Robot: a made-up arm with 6 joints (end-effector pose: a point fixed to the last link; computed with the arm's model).
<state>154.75 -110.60 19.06 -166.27 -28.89 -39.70</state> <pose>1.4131 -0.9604 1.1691 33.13 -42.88 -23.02</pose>
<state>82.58 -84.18 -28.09 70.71 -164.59 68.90</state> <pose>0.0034 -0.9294 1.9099 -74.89 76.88 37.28</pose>
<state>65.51 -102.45 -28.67 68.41 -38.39 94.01</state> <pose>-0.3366 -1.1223 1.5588 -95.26 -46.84 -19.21</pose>
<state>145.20 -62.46 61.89 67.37 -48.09 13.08</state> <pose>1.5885 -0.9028 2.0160 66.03 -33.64 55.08</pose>
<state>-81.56 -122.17 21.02 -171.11 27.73 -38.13</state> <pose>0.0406 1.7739 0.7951 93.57 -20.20 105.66</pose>
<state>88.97 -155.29 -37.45 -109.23 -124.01 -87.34</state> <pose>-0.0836 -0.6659 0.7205 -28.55 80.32 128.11</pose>
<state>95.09 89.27 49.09 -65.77 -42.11 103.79</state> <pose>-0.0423 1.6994 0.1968 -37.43 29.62 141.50</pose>
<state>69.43 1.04 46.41 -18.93 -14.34 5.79</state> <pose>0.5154 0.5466 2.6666 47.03 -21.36 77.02</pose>
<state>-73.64 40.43 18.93 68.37 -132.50 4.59</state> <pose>0.3570 -1.6313 1.7653 -32.19 -138.98 97.91</pose>
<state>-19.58 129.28 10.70 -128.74 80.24 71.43</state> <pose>0.3765 0.0623 -0.5467 -44.23 93.22 -113.30</pose>
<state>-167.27 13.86 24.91 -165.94 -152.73 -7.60</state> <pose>-1.0275 -0.5015 2.2018 36.50 -23.86 9.86</pose>
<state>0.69 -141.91 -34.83 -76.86 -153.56 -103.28</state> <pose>-0.7245 -0.0927 0.8886 50.69 61.13 -3.63</pose>
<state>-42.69 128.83 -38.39 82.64 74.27 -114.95</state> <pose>0.0170 -0.1027 -0.3377 -139.89 -78.58 46.41</pose>
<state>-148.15 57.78 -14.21 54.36 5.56 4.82</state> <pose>-1.3543 -0.5991 0.7764 48.82 52.08 -96.10</pose>
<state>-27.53 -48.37 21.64 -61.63 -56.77 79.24</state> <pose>-0.3971 0.0907 2.4338 -40.38 -39.61 20.57</pose>
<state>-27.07 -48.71 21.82 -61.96 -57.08 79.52</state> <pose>-0.4068 0.0937 2.4327 -40.73 -40.18 21.33</pose>
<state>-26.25 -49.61 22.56 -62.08 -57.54 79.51</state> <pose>-0.4380 0.1029 2.4325 -41.52 -41.50 22.29</pose>
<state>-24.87 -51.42 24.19 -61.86 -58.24 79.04</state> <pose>-0.5050 0.1207 2.4310 -43.02 -44.04 23.50</pose>
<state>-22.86 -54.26 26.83 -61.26 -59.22 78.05</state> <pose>-0.6149 0.1439 2.4219 -45.25 -48.00 24.90</pose>
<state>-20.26 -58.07 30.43 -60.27 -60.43 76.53</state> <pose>-0.7681 0.1646 2.3951 -48.00 -53.40 26.28</pose>
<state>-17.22 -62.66 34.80 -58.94 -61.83 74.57</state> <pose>-0.9565 0.1723 2.3391 -50.95 -60.03 27.37</pose>
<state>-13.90 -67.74 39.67 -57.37 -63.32 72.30</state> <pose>-1.1636 0.1574 2.2463 -53.69 -67.60 27.93</pose>
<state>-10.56 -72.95 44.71 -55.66 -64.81 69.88</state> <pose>-1.3669 0.1171 2.1178 -55.89 -75.58 27.82</pose>
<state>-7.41 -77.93 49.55 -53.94 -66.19 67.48</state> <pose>-1.5448 0.0557 1.9646 -57.31 -83.41 27.08</pose>
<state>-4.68 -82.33 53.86 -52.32 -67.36 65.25</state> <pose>-1.6835 -0.0145 1.8059 -57.93 -90.46 25.89</pose>
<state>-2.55 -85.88 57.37 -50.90 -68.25 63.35</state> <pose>-1.7798 -0.0795 1.6631 -57.95 -96.23 24.54</pose>
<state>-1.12 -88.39 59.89 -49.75 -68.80 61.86</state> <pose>-1.8388 -0.1279 1.5544 -57.60 -100.34 23.31</pose>
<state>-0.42 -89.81 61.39 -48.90 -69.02 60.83</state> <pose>-1.8696 -0.1538 1.4892 -57.18 -102.69 22.38</pose>
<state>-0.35 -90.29 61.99 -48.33 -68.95 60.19</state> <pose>-1.8812 -0.1584 1.4650 -56.81 -103.49 21.80</pose>
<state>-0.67 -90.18 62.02 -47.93 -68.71 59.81</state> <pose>-1.8820 -0.1493 1.4673 -56.51 -103.30 21.43</pose>
